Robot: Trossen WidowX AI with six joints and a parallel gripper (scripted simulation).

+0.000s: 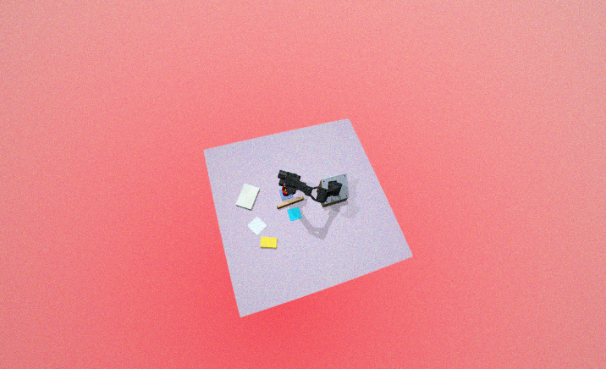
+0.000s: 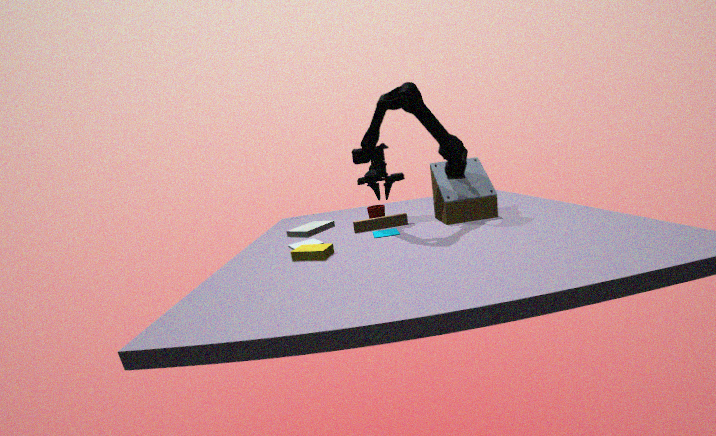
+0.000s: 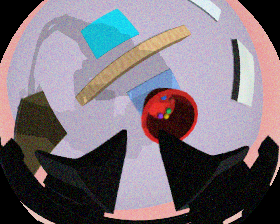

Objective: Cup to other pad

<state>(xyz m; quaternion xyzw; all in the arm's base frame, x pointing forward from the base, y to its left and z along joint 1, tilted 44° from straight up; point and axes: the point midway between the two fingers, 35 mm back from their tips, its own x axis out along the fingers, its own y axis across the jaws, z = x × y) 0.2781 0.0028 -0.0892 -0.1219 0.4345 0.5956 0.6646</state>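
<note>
The red cup is 6 cm below my gripper tip, 3 cm ahead of it and 2 cm to the right of it. Round my gripper tip: cyan pad: 16 cm to the left, 11 cm below, 1 cm ahead; then cream slab: 32 cm ahead, 9 cm below, 3 cm to the right; then light blue pad: 11 cm below, 4 cm ahead, 1 cm to the right.
</note>
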